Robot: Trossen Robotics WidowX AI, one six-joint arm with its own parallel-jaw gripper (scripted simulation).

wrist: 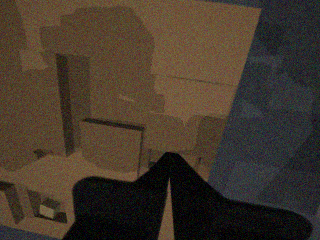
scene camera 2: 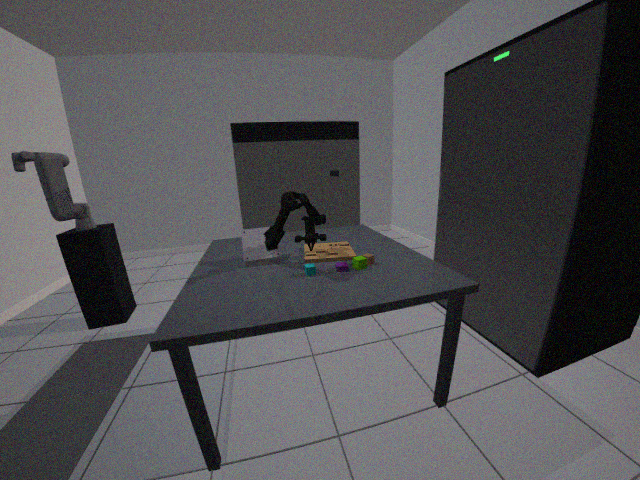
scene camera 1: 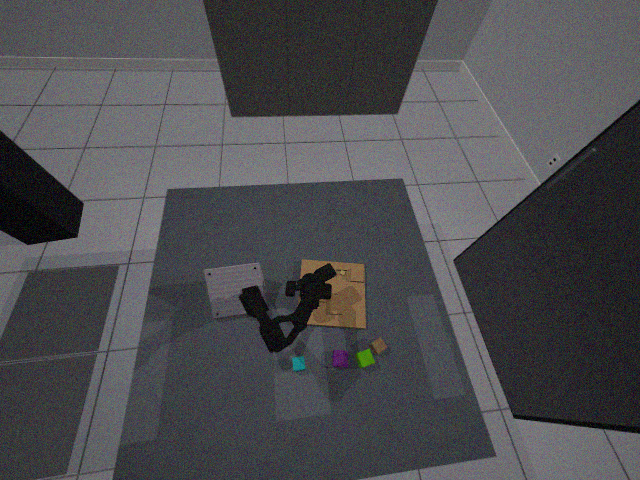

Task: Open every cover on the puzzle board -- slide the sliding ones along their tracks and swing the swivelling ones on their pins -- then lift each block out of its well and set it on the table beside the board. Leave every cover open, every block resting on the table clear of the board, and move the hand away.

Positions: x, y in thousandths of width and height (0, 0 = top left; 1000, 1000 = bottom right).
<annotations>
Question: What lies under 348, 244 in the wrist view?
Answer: A puzzle board.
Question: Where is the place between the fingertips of my gripper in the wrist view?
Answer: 536, 644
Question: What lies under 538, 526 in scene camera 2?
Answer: A puzzle board.
</annotations>
